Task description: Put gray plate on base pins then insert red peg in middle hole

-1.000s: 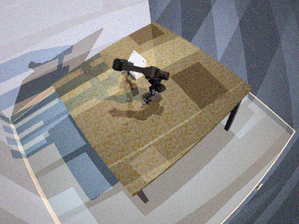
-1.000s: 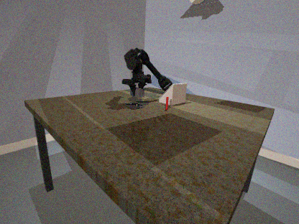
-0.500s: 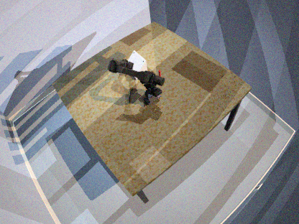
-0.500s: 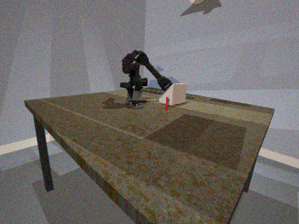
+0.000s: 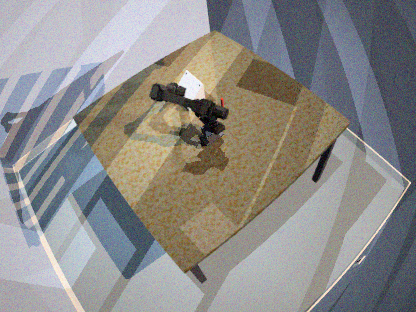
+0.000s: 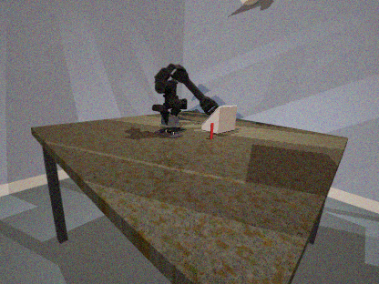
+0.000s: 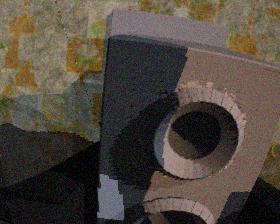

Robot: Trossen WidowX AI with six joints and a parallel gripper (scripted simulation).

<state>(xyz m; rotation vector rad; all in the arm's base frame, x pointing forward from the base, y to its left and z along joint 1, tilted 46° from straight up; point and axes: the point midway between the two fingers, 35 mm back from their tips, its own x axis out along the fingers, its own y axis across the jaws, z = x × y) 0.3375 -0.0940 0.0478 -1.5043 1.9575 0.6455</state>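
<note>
Right now the red peg is 9 cm behind my gripper tip, 19 cm to the left of it and 2 cm below it. The rest, counted from my gripper tip: gray plate: 3 cm above.
</note>
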